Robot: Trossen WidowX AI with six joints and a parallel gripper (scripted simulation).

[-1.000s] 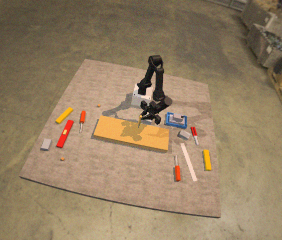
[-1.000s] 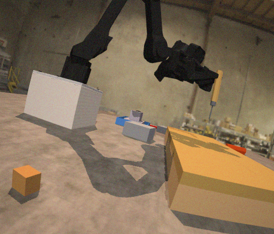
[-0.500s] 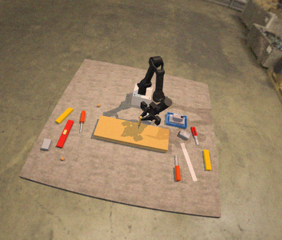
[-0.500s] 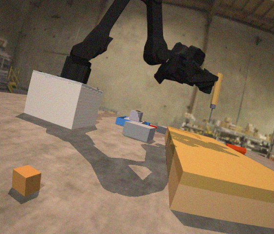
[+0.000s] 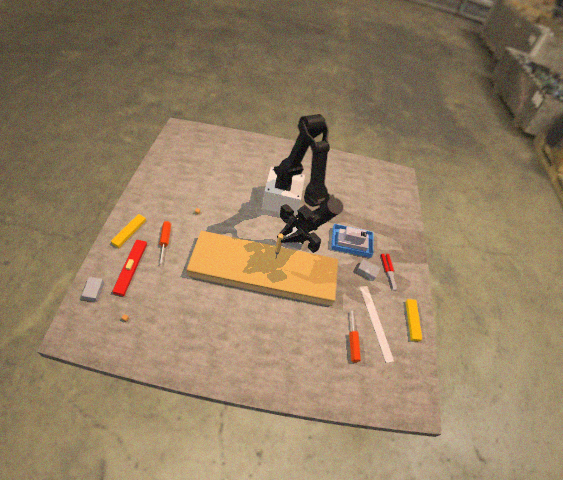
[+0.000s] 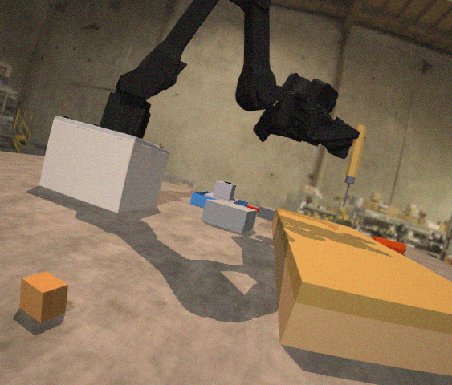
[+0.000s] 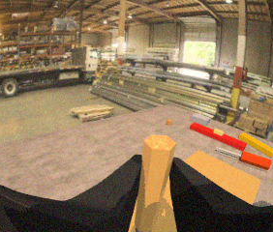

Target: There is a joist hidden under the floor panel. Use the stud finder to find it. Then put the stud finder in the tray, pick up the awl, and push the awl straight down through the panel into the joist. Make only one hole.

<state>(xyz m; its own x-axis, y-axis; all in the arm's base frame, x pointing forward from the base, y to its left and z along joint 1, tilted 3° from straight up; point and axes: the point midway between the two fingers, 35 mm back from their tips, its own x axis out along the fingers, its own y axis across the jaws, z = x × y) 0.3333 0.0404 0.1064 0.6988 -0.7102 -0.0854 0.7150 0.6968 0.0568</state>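
My gripper tip is 60 mm above the awl. Round my gripper tip: grey stud finder (310 mm to the left, 210 mm behind, 140 mm below); then square indicator window (330 mm to the left, 210 mm behind, 130 mm below); then blue tray (300 mm to the left, 210 mm behind, 180 mm below).
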